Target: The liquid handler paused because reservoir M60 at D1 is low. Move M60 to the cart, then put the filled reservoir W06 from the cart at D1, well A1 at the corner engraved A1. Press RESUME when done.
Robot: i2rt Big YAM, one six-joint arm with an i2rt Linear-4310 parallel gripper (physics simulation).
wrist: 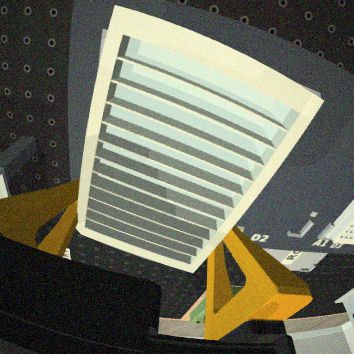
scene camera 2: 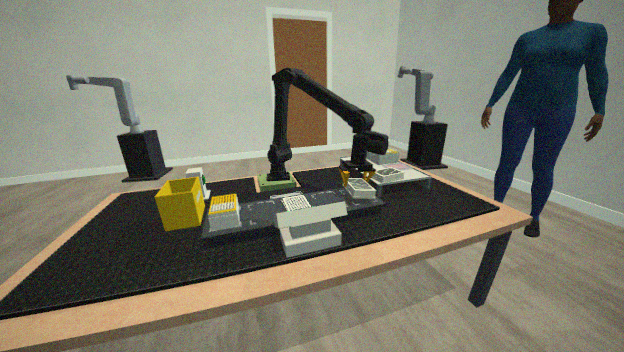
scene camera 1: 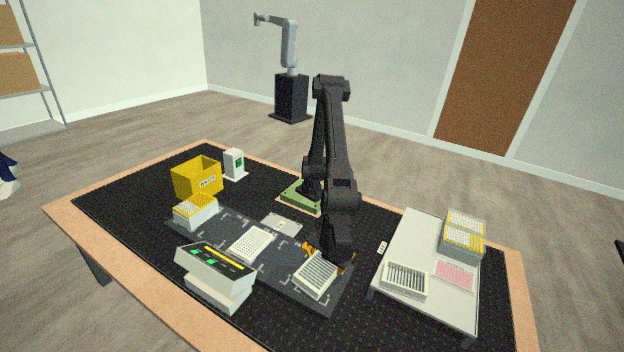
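Pixels of known places: gripper, fingertip midpoint: (wrist: 152, 201) (scene camera 1: 324, 266); arm's base, link origin: (scene camera 2: 278, 178) (scene camera 1: 310, 192).
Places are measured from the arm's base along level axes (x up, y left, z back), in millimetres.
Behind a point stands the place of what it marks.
My gripper (scene camera 1: 327, 257) {x 67, y 308, z -334 mm} (scene camera 2: 358, 178) {x 67, y 308, z -334 mm} (wrist: 152, 201) {x 67, y 308, z -334 mm} is shut on a cream reservoir (scene camera 1: 315, 274) {x 86, y 313, z -387 mm} (scene camera 2: 361, 188) {x 88, y 309, z -406 mm} (wrist: 190, 135) {x 82, y 310, z -392 mm} with parallel troughs and pale bottoms, one orange finger at each long side. It is at or just above the right end of the dark deck (scene camera 1: 272, 272) {x 32, y 194, z -430 mm} (wrist: 300, 150) {x 32, y 212, z -398 mm}, roughly level. Small bracket parts show at two of its corners; contact with the deck cannot be told. The D2 label shows beside it in the wrist view. Another reservoir (scene camera 1: 405, 279) {x 51, y 508, z -207 mm} (scene camera 2: 389, 174) {x 74, y 498, z -252 mm} stands on the cart (scene camera 1: 410, 235) {x 44, y 453, z -7 mm} (scene camera 2: 415, 176) {x 44, y 648, z -227 mm}. No reservoir name is readable. The control panel (scene camera 1: 215, 262) {x 108, y 105, z -549 mm} (scene camera 2: 310, 220) {x 94, y 93, z -598 mm} shows green buttons and a yellow bar.
A white plate (scene camera 1: 251, 244) {x 45, y 77, z -406 mm} and a yellow-topped tip box (scene camera 1: 195, 210) {x 94, y -135, z -463 mm} (scene camera 2: 223, 212) {x 89, y -162, z -501 mm} stand on the deck. The yellow waste bin (scene camera 1: 197, 177) {x 107, y -293, z -358 mm} (scene camera 2: 180, 204) {x 79, y -332, z -400 mm} is behind them. A pink plate (scene camera 1: 454, 275) {x 58, y 623, z -101 mm} and stacked tip boxes (scene camera 1: 464, 237) {x 114, y 608, z 21 mm} are on the cart.
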